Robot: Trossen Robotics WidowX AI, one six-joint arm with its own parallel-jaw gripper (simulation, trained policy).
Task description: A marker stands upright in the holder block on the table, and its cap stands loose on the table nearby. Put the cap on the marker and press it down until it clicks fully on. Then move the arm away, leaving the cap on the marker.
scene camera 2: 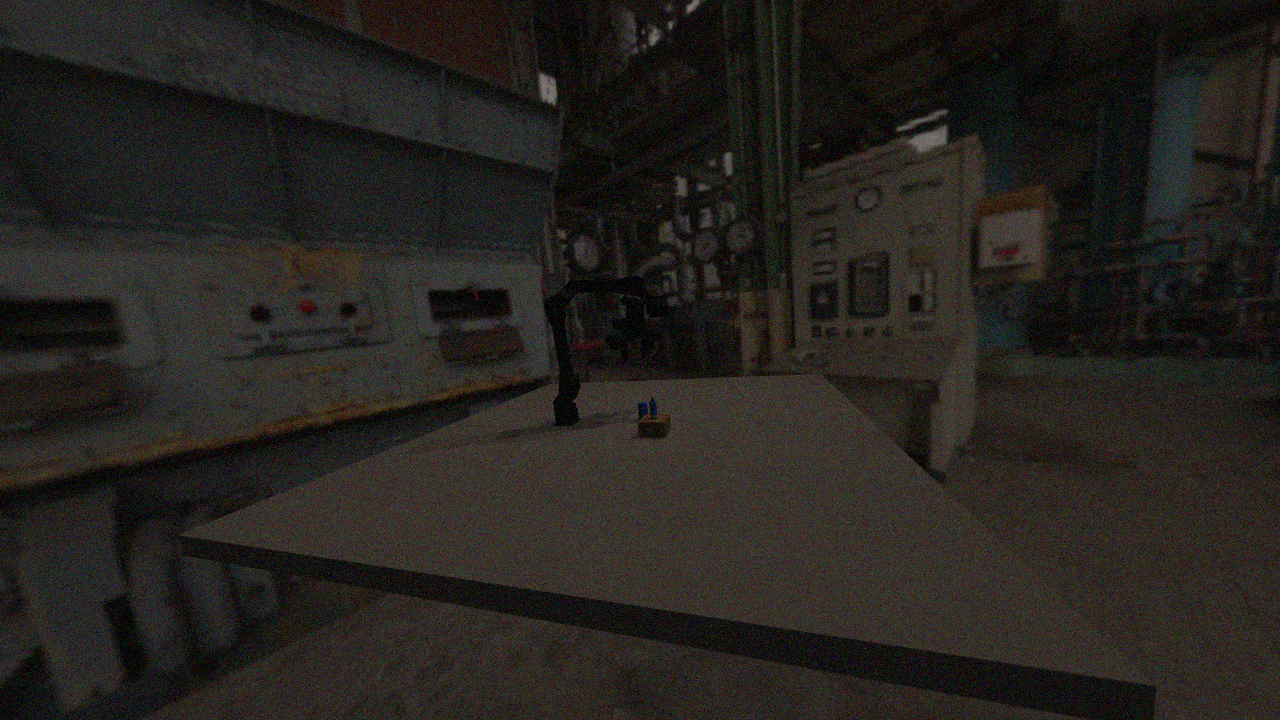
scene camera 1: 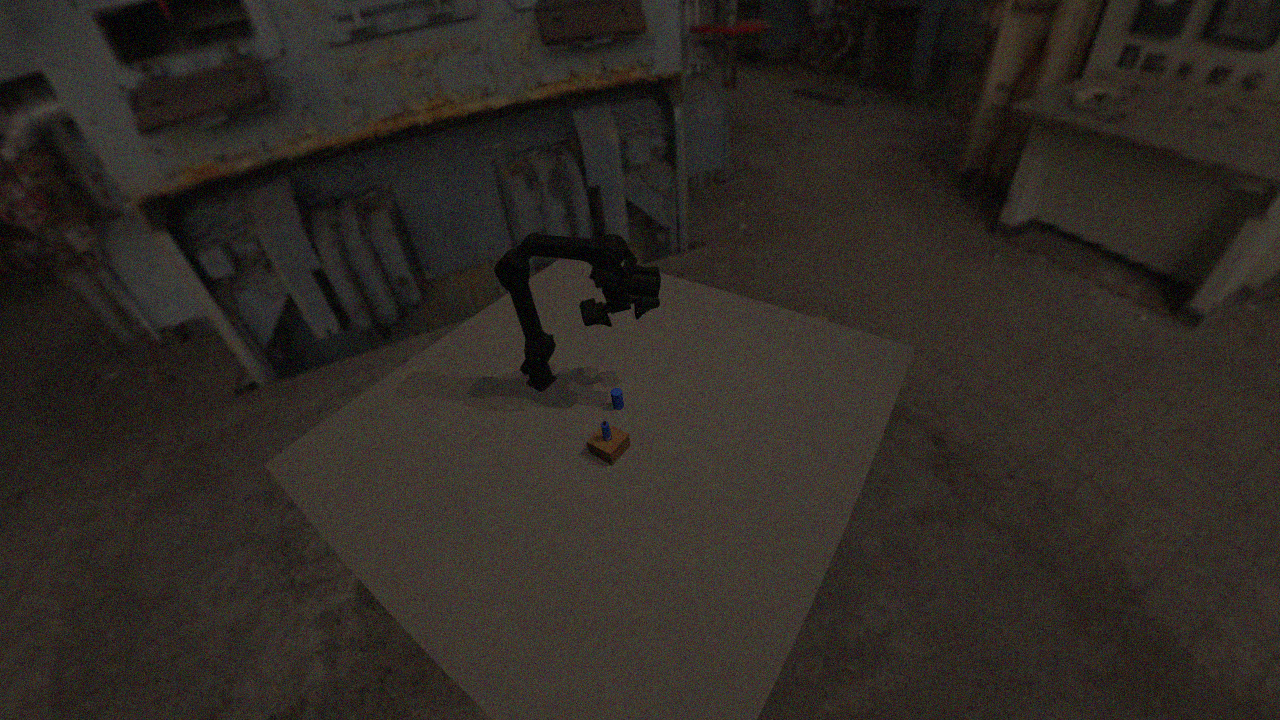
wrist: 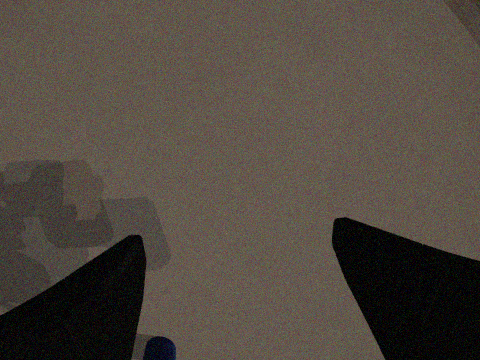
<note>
In view: my gripper [scene camera 1: 623, 321].
My gripper also shows in the wrist view [wrist: 240, 240].
</note>
